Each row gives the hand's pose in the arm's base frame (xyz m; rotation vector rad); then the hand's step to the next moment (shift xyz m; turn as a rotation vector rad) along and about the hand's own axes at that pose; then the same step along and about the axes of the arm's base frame.
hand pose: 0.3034 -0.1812 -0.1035 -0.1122 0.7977 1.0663
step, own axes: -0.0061 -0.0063 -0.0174 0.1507 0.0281 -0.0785
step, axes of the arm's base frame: -0.0055 -0.0155 -0.0105 -0.0286 0.0903 -0.1439
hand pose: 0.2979 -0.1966 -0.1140 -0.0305 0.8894 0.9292
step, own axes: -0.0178 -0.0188 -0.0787 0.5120 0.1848 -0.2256
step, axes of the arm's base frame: -0.0430 -0.0539 -0.0459 -0.1334 0.3781 -0.4318
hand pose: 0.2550 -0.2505 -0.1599 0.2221 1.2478 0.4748
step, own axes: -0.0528 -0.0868 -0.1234 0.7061 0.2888 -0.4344
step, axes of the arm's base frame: -0.1097 -0.1125 -0.0293 -0.3082 0.5399 -0.6199
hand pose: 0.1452 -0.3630 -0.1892 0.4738 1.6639 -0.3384
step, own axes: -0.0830 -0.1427 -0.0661 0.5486 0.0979 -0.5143
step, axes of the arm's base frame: -0.1185 -0.1019 0.0849 -0.4544 0.3942 -0.4617
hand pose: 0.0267 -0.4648 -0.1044 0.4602 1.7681 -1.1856
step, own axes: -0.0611 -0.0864 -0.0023 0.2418 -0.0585 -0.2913
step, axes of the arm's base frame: -0.0324 -0.0273 0.0970 -0.3045 0.1826 -0.1438
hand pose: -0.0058 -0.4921 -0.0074 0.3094 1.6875 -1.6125
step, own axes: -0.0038 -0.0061 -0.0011 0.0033 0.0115 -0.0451
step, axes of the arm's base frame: -0.0018 0.0012 0.0069 -0.0108 0.0429 -0.0150
